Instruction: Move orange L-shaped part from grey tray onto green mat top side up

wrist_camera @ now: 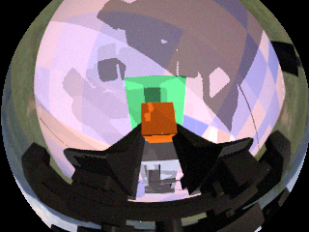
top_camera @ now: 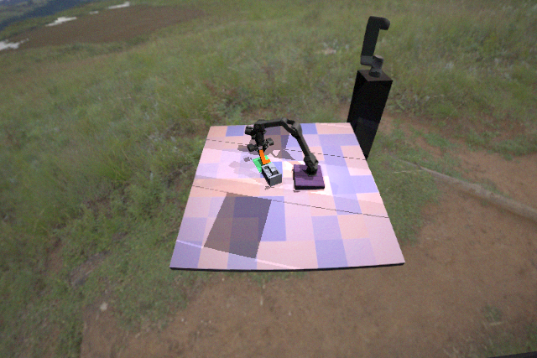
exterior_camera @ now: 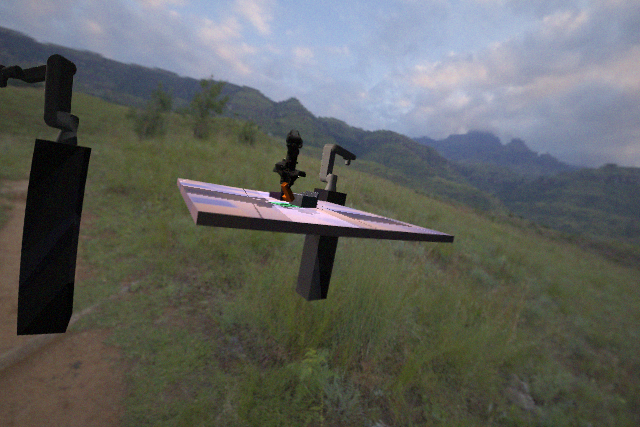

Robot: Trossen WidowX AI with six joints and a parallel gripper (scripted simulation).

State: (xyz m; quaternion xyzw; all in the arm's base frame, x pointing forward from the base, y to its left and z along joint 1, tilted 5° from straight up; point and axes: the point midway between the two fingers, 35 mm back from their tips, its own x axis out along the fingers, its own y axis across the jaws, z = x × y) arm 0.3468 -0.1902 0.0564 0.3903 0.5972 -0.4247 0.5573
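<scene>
Now: the orange L-shaped part 3 cm below my gripper tip, 2 cm to the left of it and 2 cm behind it. Also, from my gripper tip: green mat (10 cm below, 2 cm to the left, 1 cm behind).
</scene>
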